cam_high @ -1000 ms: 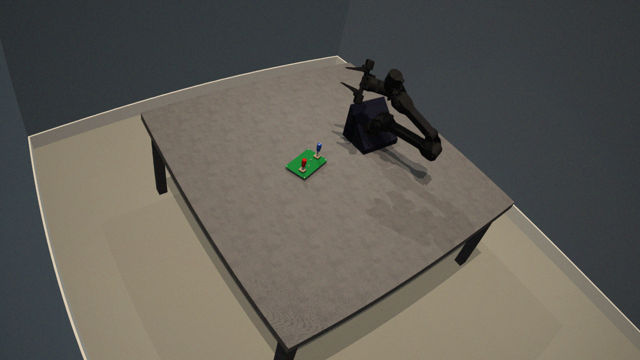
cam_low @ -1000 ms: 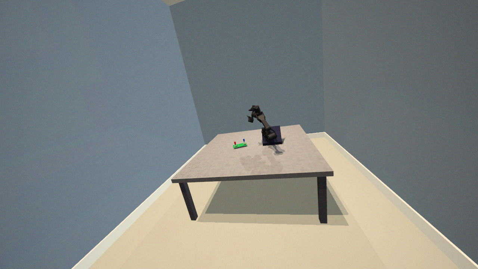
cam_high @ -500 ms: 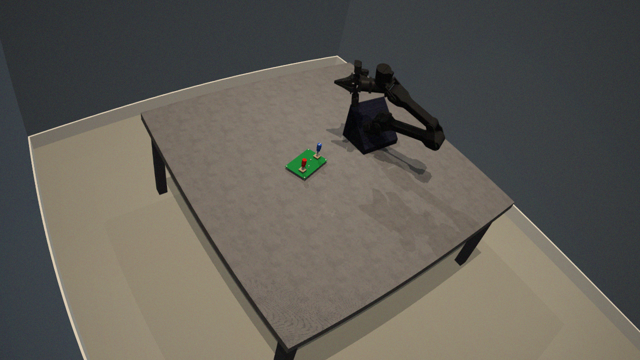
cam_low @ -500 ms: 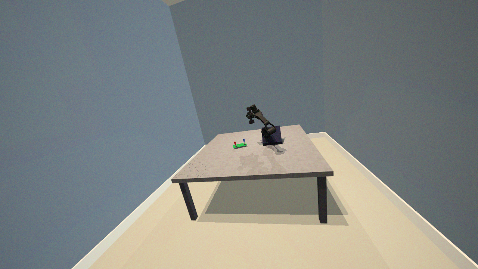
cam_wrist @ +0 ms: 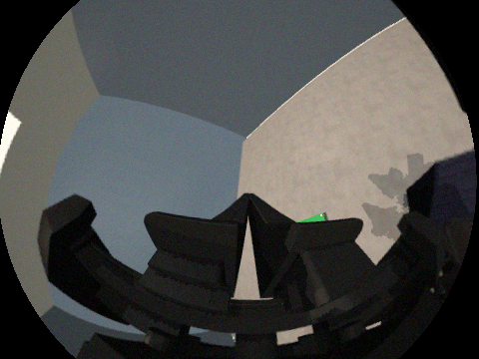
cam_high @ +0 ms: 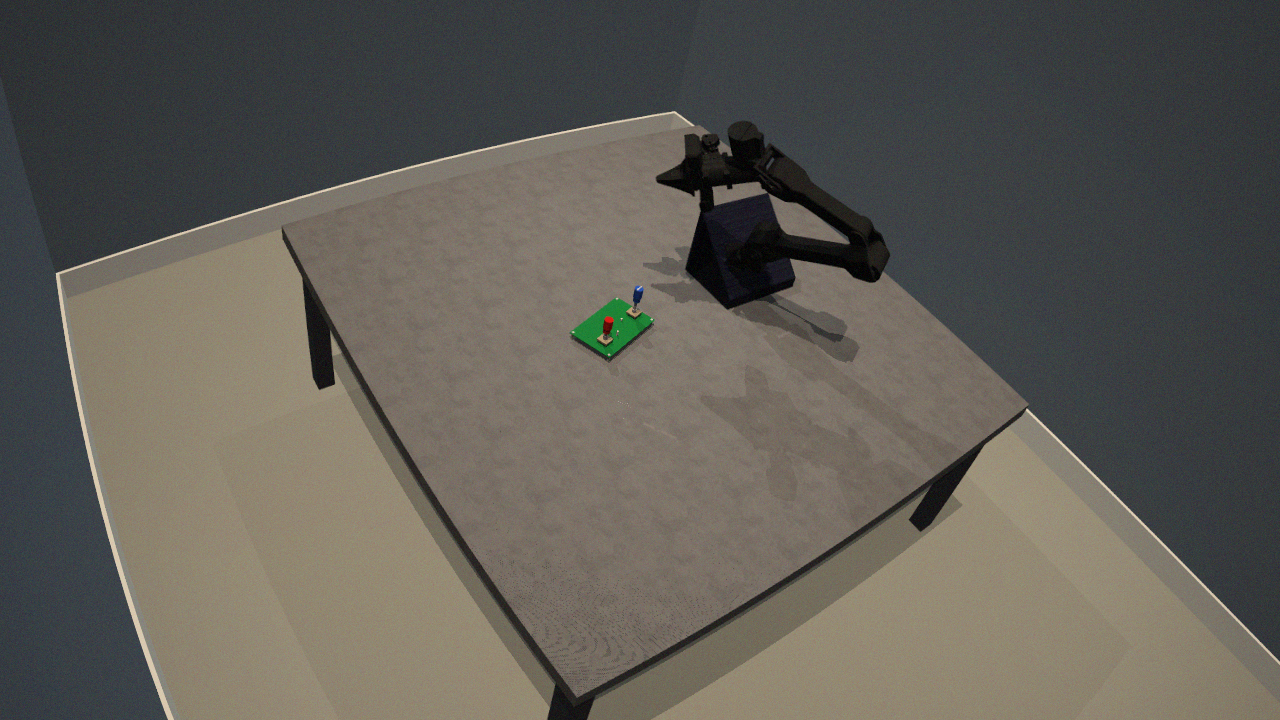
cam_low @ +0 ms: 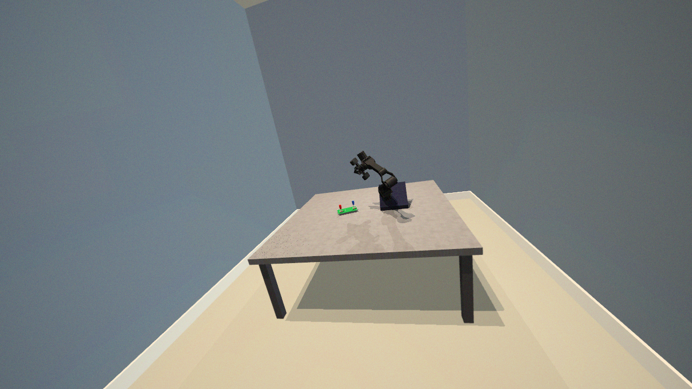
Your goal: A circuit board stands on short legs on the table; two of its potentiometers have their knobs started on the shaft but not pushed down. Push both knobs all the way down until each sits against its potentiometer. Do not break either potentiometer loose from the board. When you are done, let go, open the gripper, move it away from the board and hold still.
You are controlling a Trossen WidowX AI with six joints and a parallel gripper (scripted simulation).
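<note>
My gripper tip is now 3 cm short of the blue knob, 7 cm to the right of it and 23 cm above it. Round my gripper tip: red knob: 13 cm ahead, 12 cm to the left, 25 cm below.
</note>
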